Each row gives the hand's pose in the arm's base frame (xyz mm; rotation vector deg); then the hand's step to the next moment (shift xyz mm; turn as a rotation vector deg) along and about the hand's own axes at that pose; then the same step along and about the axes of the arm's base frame.
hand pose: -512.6 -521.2 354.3 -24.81 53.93 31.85
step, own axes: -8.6 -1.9 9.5 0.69 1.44 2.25
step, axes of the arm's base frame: 3.1 1.8 12.4 0.86 2.59 0.44
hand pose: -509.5 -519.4 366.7 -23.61 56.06 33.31
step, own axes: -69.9 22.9 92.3 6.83 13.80 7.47
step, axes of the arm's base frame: 15.8 51.4 105.1 -0.88 16.81 -3.07
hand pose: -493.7 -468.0 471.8 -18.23 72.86 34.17
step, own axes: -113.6 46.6 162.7 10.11 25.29 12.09
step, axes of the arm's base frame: 82.8 97.7 158.6 -3.31 29.37 -3.77
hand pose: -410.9 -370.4 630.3 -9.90 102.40 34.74
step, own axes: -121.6 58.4 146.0 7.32 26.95 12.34
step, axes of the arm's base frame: 138.0 97.5 104.7 -2.93 30.38 -0.70
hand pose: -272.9 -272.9 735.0 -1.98 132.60 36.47
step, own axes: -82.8 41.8 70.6 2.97 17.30 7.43
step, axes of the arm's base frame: 98.0 55.9 29.1 -0.92 19.01 0.99
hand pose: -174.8 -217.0 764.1 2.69 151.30 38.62
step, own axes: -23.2 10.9 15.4 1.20 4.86 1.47
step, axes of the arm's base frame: 26.6 13.5 1.7 -0.84 5.11 0.63
